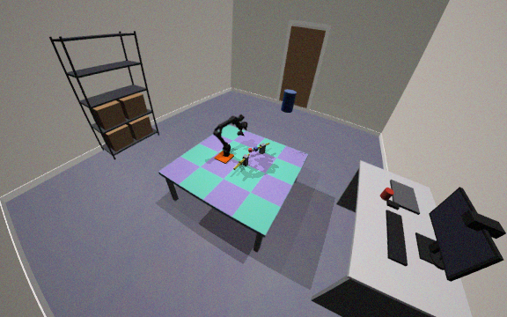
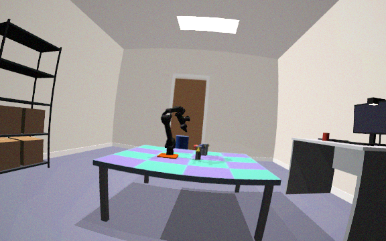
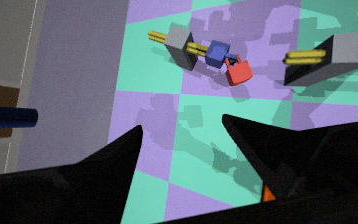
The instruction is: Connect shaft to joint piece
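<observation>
Right now my gripper tip is 110 mm short of the red square joint piece, 90 mm to the left of it and 160 mm above it.
</observation>
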